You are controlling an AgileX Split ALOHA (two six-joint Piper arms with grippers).
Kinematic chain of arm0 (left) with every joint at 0, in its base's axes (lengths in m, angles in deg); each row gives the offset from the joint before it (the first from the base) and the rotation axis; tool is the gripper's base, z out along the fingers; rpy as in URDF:
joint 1: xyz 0 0 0.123 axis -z
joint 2: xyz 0 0 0 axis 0.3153 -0.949 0
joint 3: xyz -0.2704 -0.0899 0.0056 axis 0.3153 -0.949 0
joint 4: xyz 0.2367 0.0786 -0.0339 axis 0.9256 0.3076 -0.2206
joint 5: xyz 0 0 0 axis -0.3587 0.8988 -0.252
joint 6: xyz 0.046 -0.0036 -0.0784 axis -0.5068 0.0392 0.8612
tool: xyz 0 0 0 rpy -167.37 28.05 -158.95
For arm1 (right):
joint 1: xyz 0 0 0.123 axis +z
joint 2: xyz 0 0 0 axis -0.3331 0.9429 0
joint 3: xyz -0.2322 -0.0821 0.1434 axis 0.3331 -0.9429 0
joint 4: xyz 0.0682 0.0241 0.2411 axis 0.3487 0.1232 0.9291
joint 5: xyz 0 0 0 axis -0.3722 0.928 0.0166
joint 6: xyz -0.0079 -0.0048 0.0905 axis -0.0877 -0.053 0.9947
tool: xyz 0 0 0 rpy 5.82 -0.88 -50.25
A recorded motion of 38 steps. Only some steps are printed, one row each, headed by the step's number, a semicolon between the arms.
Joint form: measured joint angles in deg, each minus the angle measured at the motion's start. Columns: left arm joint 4, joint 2, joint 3, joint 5, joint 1, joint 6; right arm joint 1, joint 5, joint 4, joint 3, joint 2, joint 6.
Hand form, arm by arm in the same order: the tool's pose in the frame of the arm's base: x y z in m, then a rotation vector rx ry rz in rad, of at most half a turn. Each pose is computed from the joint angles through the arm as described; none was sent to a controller.
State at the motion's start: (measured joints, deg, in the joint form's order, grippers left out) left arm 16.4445 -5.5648 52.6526 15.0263 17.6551 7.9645; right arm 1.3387 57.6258 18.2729 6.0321 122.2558 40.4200
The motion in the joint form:
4: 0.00 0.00 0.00 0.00 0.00 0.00; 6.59 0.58 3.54 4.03 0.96 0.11
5: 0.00 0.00 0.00 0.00 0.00 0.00; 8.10 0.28 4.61 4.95 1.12 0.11
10: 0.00 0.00 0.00 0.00 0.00 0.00; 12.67 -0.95 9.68 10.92 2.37 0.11
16: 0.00 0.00 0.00 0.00 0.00 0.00; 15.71 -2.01 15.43 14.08 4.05 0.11
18: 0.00 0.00 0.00 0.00 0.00 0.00; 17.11 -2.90 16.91 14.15 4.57 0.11
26: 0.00 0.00 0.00 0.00 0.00 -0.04; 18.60 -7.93 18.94 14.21 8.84 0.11
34: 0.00 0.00 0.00 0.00 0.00 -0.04; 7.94 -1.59 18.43 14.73 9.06 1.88
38: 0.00 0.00 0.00 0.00 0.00 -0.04; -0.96 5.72 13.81 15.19 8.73 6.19
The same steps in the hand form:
4: -0.0100 0.0019 0.2697 -0.0258 2.1006 0.0328; 0.4117 0.2349 0.0040 -0.9644 2.6959 0.3648
5: -0.0100 0.0019 0.2697 -0.0258 2.1006 0.0328; 0.4089 0.2482 0.0066 -0.9745 2.6738 0.3858
10: -0.0100 0.0019 0.2697 -0.0258 2.1006 0.0328; 0.4070 0.2960 0.0221 -0.9585 2.5712 0.4868
16: -0.0100 0.0019 0.2697 -0.0258 2.1006 0.0328; 0.3987 0.3266 0.0233 -0.9066 2.5425 0.5880
18: -0.0100 0.0019 0.2697 -0.0258 2.1006 0.0328; 0.3912 0.3369 0.0198 -0.9028 2.5392 0.6089
26: -0.0100 0.0019 0.2697 -0.0251 2.1006 0.0332; 0.3830 0.3430 -0.0155 -0.8550 2.5543 0.5841
34: -0.0100 0.0019 0.2697 -0.0251 2.1006 0.0332; 0.4314 0.2679 -0.0177 -0.6366 2.6860 0.5896
38: -0.0100 0.0019 0.2697 -0.0251 2.1006 0.0332; 0.4585 0.1976 -0.0164 -0.4724 2.8154 0.5705

